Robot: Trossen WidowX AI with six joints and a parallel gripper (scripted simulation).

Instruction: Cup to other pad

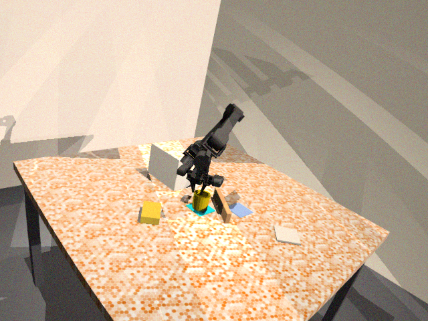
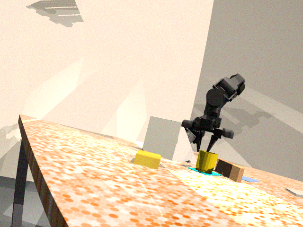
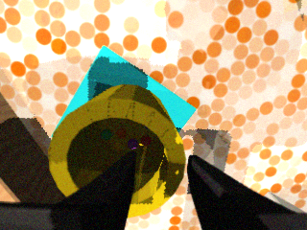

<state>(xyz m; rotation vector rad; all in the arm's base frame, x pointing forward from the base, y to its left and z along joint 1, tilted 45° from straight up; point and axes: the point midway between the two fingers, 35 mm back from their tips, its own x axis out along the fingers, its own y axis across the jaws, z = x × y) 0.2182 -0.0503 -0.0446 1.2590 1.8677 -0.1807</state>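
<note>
My gripper tip is now 3 cm above the yellow cup, 2 cm short of it and 1 cm to the right of it. The rest, counted from my gripper tip: cyan pad (7 cm below, 2 cm to the left, 2 cm ahead); then wooden block (10 cm to the left, 6 cm ahead, 5 cm below); then light blue pad (18 cm to the left, 10 cm ahead, 7 cm below).
</note>
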